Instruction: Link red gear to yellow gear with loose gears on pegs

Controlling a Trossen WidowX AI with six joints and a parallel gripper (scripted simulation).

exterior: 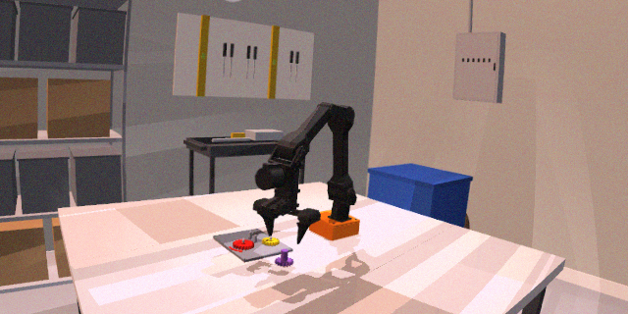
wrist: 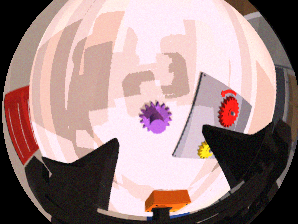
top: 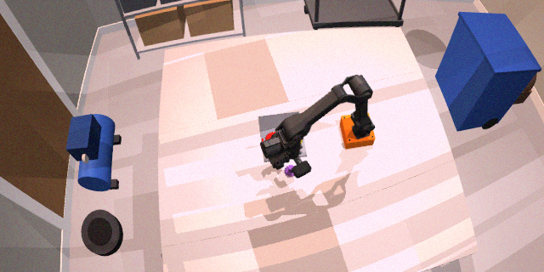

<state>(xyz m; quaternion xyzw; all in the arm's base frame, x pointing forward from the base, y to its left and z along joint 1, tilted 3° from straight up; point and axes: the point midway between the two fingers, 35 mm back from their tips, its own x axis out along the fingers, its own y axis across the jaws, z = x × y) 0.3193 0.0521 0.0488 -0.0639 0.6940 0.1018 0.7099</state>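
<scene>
Now: the purple gear 60 mm below my gripper tip. Round my gripper tip: yellow gear: 60 mm behind, 120 mm to the right, 60 mm below; red gear: 20 mm ahead, 150 mm to the right, 60 mm below.
</scene>
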